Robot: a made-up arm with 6 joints.
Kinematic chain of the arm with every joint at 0, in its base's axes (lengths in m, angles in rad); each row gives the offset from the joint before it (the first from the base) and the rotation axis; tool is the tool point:
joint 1: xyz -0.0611 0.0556 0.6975 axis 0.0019 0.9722 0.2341
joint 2: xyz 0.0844 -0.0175 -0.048 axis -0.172 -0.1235 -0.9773
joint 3: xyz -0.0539 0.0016 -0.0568 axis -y
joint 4: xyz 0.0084 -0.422 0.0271 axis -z
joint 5: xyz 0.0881 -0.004 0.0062 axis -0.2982 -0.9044 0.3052
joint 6: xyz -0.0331 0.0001 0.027 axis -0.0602 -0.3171 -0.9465
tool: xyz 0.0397 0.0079 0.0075
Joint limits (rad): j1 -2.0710..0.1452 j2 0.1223..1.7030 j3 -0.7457..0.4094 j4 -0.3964..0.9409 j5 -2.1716..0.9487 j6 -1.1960..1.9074
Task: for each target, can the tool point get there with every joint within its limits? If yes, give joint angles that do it. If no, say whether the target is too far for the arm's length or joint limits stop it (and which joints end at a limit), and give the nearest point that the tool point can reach.
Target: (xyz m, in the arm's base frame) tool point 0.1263 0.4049 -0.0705
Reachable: no: too far | nearest point 0.0414 0.2444 0.2769 | short by 0.392 m
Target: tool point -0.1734 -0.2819 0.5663
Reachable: yes | joints -0.9158 0.7260 -0.1150 -0.1889 -1.3695 -0.7684
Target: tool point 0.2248 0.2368 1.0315
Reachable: no: joint limits stop it (at a limit: joint 1, joint 2, joint 3, joint 4, joint 6) | nearest point 0.1217 0.1457 0.4959 | short by 0.553 m
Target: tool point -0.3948 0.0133 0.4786
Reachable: yes | joints -0.6570 1.4735 0.0426 0.1315 -0.9888 1.5938
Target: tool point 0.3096 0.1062 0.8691
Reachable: no: joint limits stop it (at a limit: joint 1, joint 2, joint 3, joint 4, joint 5, joint 6) | nearest point 0.1725 0.0906 0.4943 | short by 0.399 m
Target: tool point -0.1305 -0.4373 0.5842
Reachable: yes | joints -0.8628 0.3840 -0.4070 0.3150 -1.2290 0.9084
